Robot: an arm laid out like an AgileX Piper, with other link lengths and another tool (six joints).
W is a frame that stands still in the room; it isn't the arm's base.
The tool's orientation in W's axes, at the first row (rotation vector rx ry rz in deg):
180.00 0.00 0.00
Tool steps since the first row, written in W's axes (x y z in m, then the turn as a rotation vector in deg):
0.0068 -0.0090 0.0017 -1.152 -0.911 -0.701
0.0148 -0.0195 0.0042 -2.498 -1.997 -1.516
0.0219 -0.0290 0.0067 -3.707 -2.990 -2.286
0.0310 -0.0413 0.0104 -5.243 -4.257 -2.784
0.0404 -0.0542 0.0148 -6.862 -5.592 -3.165
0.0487 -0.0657 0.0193 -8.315 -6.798 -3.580
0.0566 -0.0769 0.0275 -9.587 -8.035 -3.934
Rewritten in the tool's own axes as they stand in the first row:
0.0068 0.0090 -0.0017 -1.152 0.911 0.701
0.0148 0.0195 -0.0042 -2.498 1.997 1.516
0.0219 0.0290 -0.0067 -3.707 2.990 2.286
0.0310 0.0413 -0.0104 -5.243 4.257 2.784
0.0404 0.0542 -0.0148 -6.862 5.592 3.165
0.0487 0.0657 -0.0193 -8.315 6.798 3.580
0.0566 0.0769 -0.0275 -9.587 8.035 3.934

